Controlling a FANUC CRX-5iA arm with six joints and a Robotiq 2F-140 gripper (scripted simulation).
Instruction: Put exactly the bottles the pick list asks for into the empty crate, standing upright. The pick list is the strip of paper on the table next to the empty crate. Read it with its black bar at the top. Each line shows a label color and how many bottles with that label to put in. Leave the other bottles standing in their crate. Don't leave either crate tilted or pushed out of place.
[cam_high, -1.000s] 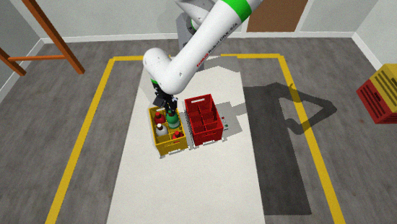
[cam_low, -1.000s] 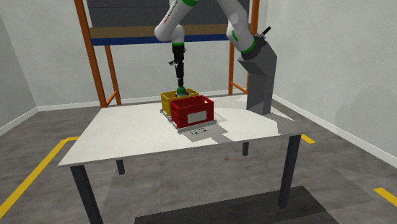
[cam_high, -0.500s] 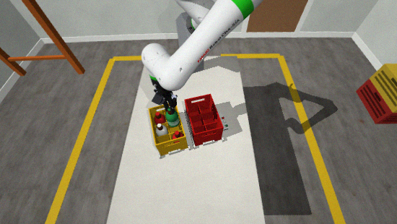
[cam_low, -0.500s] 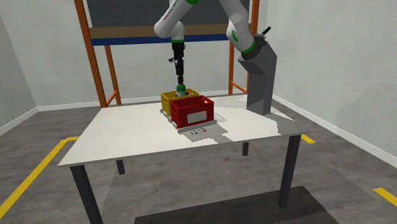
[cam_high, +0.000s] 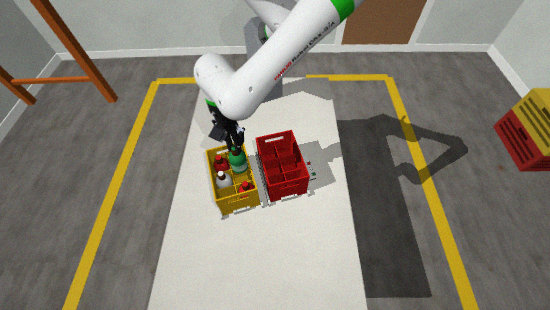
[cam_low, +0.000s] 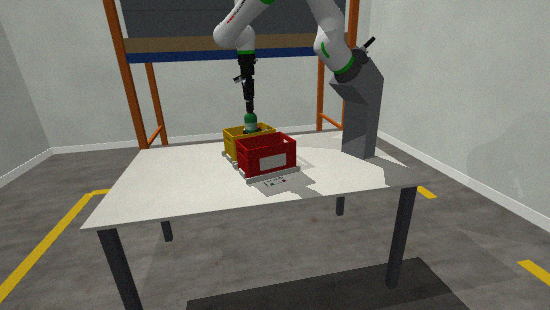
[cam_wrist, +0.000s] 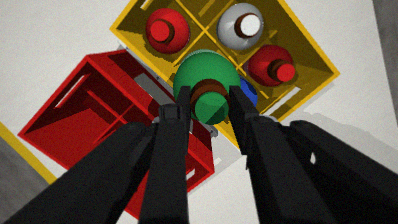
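The green-label bottle is 8 cm below my hand. Also, from my hand: white-capped bottle: 24 cm below, 7 cm to the right, 5 cm ahead; blue-labelled bottle: 24 cm below, 7 cm behind, 5 cm to the right; yellow crate: 24 cm below, 4 cm to the right, 2 cm ahead.
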